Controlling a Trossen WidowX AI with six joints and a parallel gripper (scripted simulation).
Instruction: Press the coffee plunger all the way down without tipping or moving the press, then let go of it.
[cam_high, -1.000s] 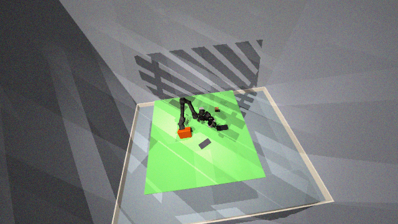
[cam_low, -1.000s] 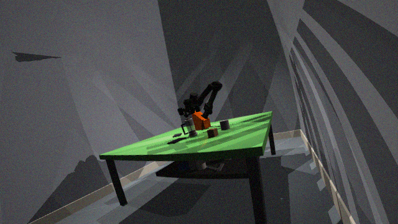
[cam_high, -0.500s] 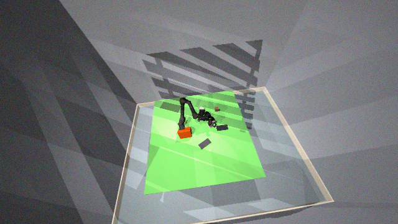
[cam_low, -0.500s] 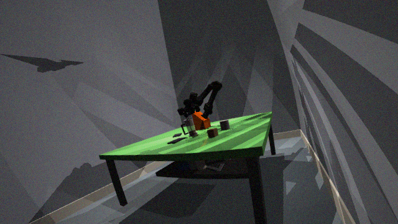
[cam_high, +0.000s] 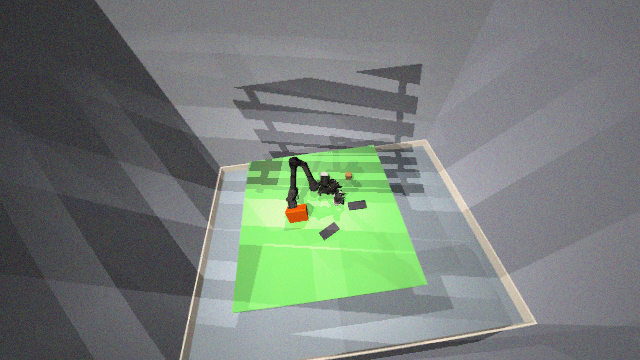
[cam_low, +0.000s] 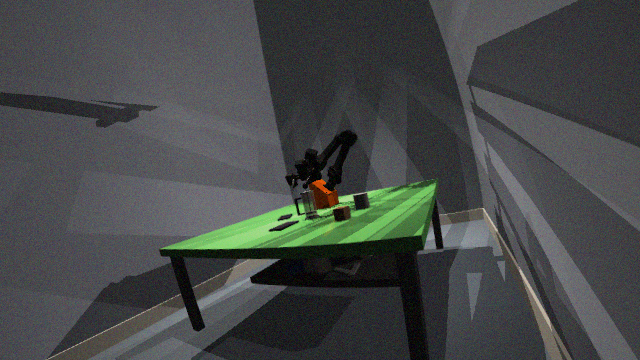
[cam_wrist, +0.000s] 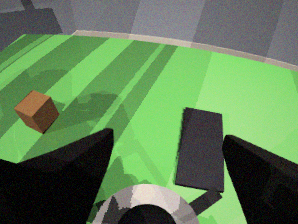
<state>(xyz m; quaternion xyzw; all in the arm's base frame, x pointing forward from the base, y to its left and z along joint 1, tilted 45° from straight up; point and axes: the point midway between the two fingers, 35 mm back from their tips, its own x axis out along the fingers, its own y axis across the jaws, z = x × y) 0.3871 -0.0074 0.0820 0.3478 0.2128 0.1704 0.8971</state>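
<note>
The coffee press is 90 mm below my gripper tip, 40 mm behind it and 10 mm to the right of it. Also, from my gripper tip: brown block: 240 mm to the left, 150 mm below, 90 mm ahead.
</note>
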